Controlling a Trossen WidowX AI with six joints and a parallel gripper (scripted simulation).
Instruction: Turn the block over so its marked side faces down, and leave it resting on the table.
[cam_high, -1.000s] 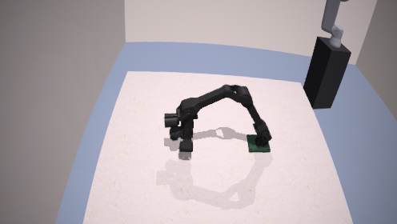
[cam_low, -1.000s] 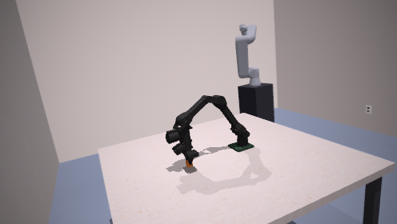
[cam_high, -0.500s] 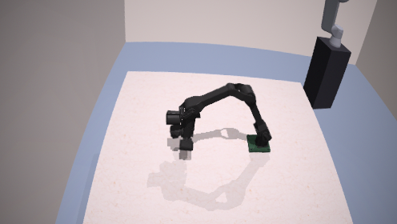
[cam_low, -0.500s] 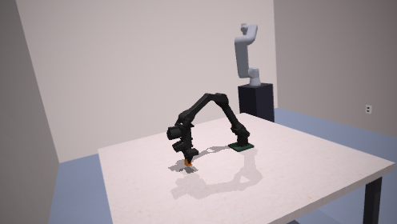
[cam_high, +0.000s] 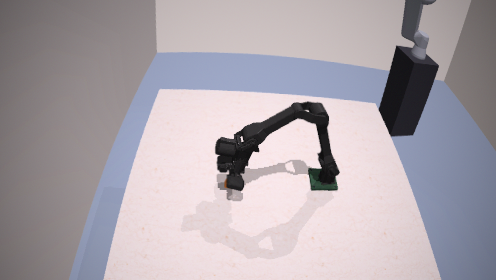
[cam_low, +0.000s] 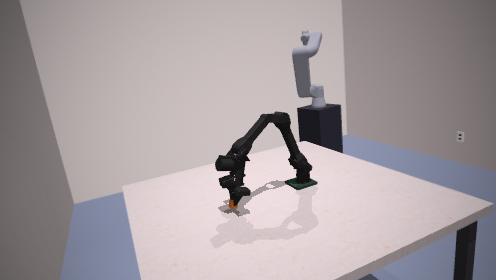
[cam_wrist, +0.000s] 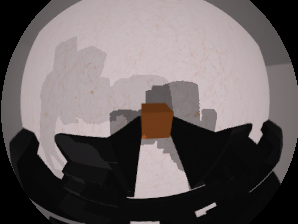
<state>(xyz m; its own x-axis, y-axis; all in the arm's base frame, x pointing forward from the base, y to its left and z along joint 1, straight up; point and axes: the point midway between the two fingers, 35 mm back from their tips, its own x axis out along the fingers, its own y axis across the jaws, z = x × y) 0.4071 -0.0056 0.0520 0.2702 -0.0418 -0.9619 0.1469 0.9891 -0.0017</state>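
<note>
Right now my gripper tip is 10 mm past the orange block.
</note>
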